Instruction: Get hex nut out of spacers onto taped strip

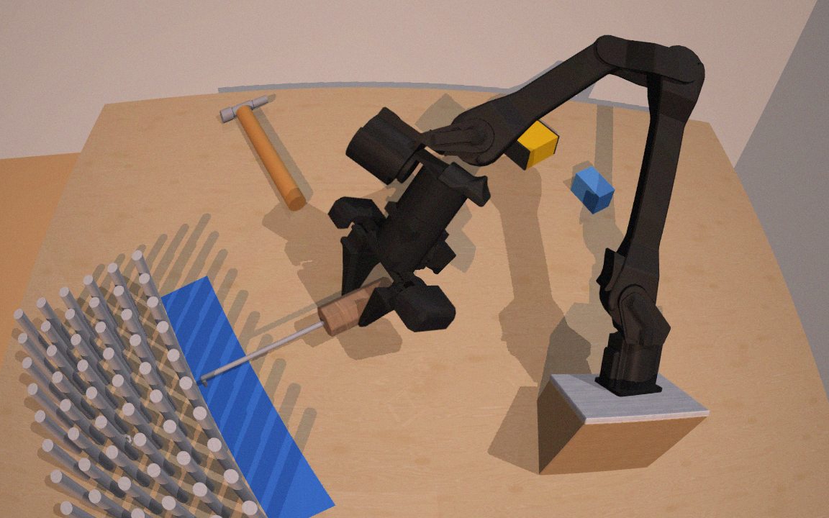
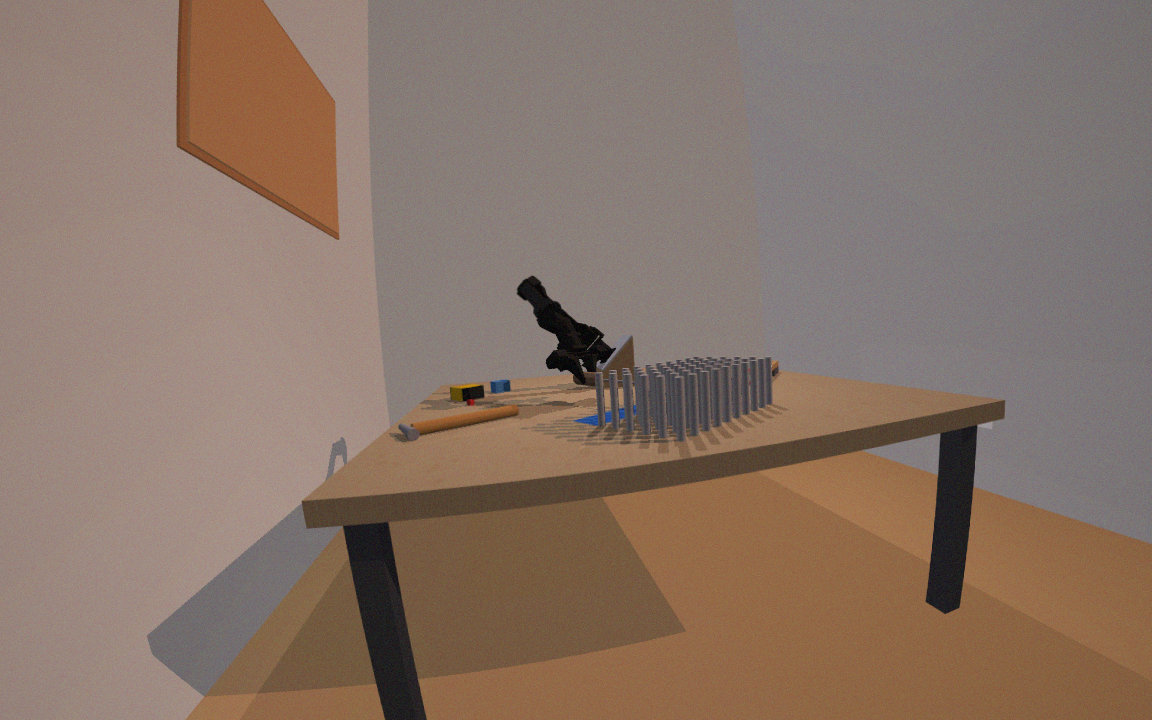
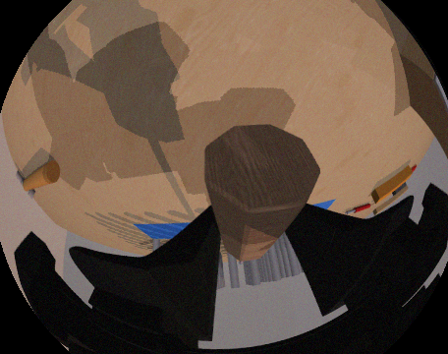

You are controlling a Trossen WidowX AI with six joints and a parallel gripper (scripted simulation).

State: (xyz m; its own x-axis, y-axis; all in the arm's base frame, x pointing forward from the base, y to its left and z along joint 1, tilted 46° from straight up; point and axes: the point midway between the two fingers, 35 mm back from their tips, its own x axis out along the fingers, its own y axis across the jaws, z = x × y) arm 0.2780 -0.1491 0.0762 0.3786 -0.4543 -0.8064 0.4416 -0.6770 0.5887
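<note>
Now: gripper tip 16 cm short of the blue taped strip, 8 cm to the right of it and 5 cm above it. Also, from my gripper tip: small red cube: 33 cm to the right, 16 cm behind, 5 cm below; then blue block: 38 cm behind, 23 cm to the right, 4 cm below; then small hex nut: 30 cm ahead, 16 cm to the left, 5 cm below.
</note>
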